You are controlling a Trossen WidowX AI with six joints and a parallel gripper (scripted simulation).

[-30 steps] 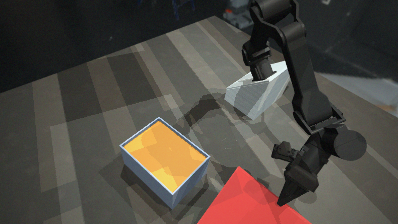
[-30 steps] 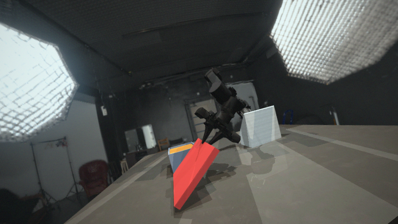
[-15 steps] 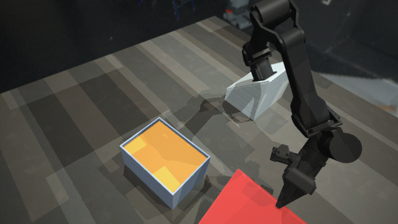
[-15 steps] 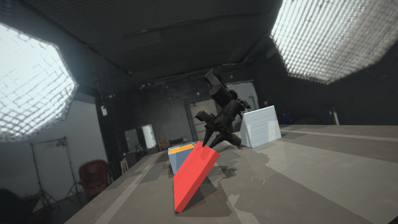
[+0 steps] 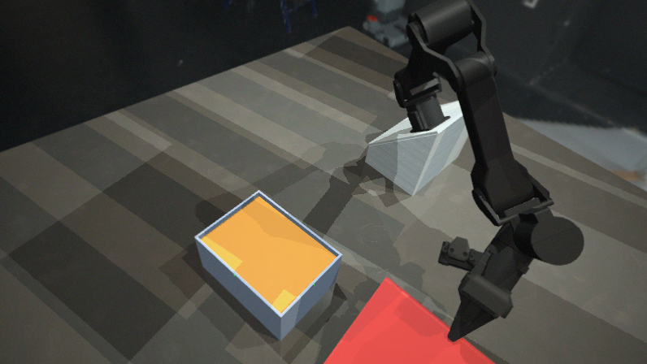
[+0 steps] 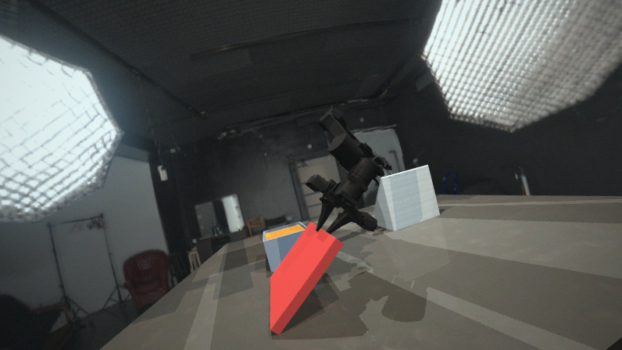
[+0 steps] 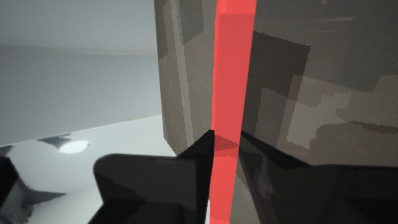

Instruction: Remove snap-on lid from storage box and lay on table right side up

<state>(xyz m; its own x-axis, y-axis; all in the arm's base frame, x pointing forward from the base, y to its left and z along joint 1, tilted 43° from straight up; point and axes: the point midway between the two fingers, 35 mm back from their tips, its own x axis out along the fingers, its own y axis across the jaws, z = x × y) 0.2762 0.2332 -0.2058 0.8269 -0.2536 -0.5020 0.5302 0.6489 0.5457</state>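
Right now the red lid is 70 mm ahead of my gripper tip, 50 mm below it and 10 mm to the left of it. Round my gripper tip: storage box: 290 mm to the right, 120 mm ahead, 70 mm below.
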